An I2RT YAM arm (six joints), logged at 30 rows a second.
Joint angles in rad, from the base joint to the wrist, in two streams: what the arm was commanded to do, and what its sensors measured. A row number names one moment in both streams.
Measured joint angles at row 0:
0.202, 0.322, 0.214, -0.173, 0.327, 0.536
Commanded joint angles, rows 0 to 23:
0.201, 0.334, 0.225, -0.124, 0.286, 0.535
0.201, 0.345, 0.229, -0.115, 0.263, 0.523
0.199, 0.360, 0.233, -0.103, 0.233, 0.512
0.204, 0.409, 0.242, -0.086, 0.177, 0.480
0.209, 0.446, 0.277, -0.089, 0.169, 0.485
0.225, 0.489, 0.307, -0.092, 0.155, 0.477
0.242, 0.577, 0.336, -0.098, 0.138, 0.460
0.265, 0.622, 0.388, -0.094, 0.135, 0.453
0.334, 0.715, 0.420, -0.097, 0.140, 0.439
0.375, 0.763, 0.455, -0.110, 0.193, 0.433
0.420, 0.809, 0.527, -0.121, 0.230, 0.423
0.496, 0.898, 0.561, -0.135, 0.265, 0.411
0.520, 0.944, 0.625, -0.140, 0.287, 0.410
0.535, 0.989, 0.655, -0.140, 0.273, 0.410
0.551, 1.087, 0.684, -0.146, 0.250, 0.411
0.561, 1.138, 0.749, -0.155, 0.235, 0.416
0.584, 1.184, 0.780, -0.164, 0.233, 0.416
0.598, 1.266, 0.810, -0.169, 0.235, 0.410
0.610, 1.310, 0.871, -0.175, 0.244, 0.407
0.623, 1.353, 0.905, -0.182, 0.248, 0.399
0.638, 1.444, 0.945, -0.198, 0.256, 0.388
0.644, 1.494, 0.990, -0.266, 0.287, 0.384
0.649, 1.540, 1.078, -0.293, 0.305, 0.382
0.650, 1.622, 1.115, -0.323, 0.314, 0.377
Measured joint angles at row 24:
0.625, 1.498, 0.982, -0.224, 0.253, 0.408
